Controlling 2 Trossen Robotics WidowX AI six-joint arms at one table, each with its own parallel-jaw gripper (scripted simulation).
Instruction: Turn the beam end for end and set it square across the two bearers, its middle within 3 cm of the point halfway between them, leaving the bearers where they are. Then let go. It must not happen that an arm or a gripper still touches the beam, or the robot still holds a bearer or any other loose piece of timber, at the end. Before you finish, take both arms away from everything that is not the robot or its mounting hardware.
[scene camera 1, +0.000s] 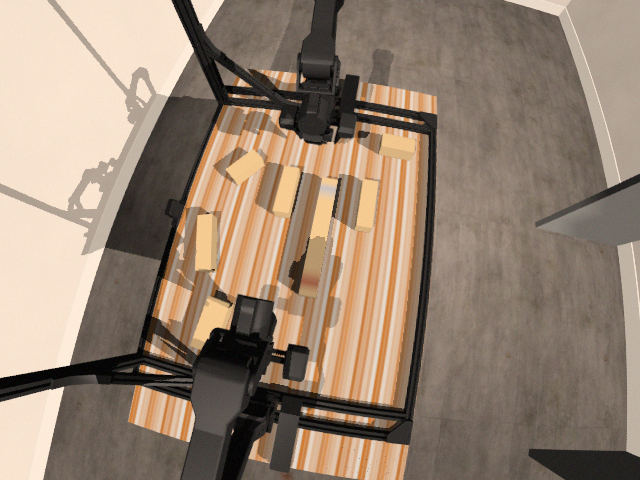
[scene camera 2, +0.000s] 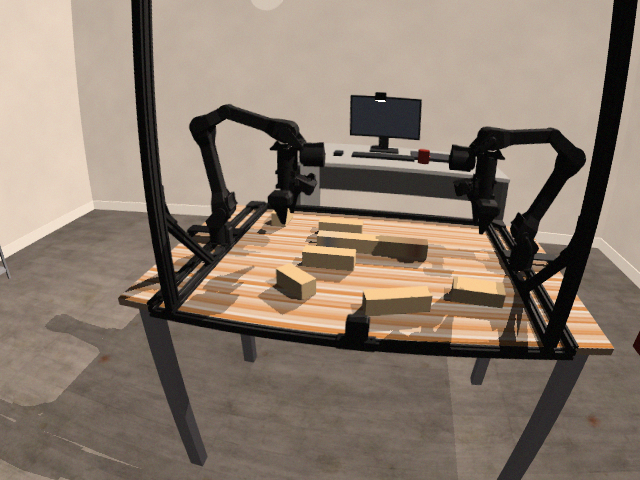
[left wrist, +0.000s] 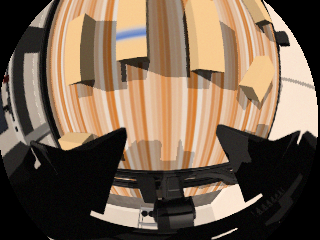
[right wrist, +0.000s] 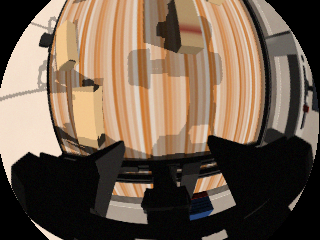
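Note:
A beam (scene camera 1: 314, 259) is visible; scene camera 2 also shows the beam (scene camera 2: 363, 243). My left gripper (scene camera 2: 288, 218) is visible, and the left wrist view shows the left gripper (left wrist: 173, 130). My right gripper (scene camera 2: 477, 228) is visible too, with the right gripper (scene camera 1: 266, 348) also in scene camera 1 and the right gripper (right wrist: 167, 143) in the right wrist view.

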